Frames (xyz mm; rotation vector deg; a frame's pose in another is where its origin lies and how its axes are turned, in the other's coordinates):
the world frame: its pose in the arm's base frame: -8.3 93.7 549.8 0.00 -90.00 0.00
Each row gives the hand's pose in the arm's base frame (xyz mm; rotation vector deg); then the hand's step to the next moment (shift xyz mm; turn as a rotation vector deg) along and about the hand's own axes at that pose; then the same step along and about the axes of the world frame.
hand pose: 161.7 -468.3 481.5 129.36 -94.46 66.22
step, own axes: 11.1 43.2 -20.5 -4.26 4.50 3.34
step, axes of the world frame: 7.2 -15.6 46.0 -6.51 -0.22 2.66
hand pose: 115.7 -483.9 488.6 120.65 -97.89 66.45
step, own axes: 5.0 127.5 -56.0 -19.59 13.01 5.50
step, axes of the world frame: 1.0 -11.2 138.9 -20.88 7.23 9.75
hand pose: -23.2 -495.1 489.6 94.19 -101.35 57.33
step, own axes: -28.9 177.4 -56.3 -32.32 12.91 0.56
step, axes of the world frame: -19.0 60.5 177.3 -27.99 18.83 8.57
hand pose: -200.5 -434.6 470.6 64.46 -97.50 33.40
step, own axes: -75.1 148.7 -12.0 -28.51 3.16 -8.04
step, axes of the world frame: -45.8 108.4 118.5 -22.16 19.57 -3.63
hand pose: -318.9 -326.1 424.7 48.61 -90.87 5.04
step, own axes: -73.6 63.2 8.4 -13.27 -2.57 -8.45
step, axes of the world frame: -41.4 75.5 45.5 -10.90 8.59 -7.85
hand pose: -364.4 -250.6 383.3 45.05 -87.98 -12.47
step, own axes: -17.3 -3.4 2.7 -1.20 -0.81 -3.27
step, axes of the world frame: -16.3 6.8 2.6 -0.94 1.14 -3.25
